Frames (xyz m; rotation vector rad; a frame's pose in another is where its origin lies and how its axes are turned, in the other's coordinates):
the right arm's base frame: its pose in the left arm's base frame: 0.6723 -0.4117 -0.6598 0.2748 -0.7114 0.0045
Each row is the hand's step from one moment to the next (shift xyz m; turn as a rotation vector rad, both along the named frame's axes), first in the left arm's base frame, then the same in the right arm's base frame.
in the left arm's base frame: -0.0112 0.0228 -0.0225 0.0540 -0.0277 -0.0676
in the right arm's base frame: -0.0250 0.0175 -0.0148 -0.0002 -0.0487 -0.0767
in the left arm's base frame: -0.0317 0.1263 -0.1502 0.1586 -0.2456 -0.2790
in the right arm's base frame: -0.1322 0.0877 -0.1198 -0.0377 -0.3212 -0.2423
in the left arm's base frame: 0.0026 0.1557 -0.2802 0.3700 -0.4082 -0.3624
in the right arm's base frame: -0.1926 0.0805 -0.2433 0.0834 -0.5191 -0.3980
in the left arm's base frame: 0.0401 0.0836 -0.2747 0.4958 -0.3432 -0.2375
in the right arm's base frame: -0.1542 0.0087 -0.2454 0.2537 -0.4378 -0.4050
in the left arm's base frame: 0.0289 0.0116 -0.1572 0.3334 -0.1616 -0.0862
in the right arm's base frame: -0.0805 -0.0305 -0.1352 0.2118 -0.2095 -0.2365
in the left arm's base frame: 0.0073 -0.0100 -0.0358 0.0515 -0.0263 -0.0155
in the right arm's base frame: -0.0167 -0.0192 -0.0281 0.0314 -0.0342 -0.0378
